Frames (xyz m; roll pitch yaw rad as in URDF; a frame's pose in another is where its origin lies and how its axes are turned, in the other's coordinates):
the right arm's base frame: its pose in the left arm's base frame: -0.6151 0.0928 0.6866 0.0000 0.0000 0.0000
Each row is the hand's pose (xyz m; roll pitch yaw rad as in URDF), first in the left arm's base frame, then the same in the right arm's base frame.
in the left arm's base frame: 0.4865 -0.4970 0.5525 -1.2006 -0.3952 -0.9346
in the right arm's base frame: 1.1016 -0.5898 -0.1341 -1.2006 -0.3952 -0.9346
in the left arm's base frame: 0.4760 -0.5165 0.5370 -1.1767 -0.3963 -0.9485
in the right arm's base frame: 1.0911 -0.6093 -0.1496 -1.1767 -0.3963 -0.9485
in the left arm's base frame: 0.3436 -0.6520 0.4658 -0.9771 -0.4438 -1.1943
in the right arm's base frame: 0.9587 -0.7448 -0.2208 -0.9771 -0.4438 -1.1943
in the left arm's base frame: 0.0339 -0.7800 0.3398 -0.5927 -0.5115 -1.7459
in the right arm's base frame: 0.6490 -0.8728 -0.3468 -0.5927 -0.5115 -1.7459
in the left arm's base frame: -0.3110 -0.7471 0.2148 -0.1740 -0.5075 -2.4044
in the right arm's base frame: 0.3041 -0.8399 -0.4718 -0.1740 -0.5075 -2.4044
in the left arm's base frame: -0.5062 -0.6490 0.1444 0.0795 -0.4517 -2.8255
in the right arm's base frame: 0.1089 -0.7418 -0.5422 0.0795 -0.4517 -2.8255
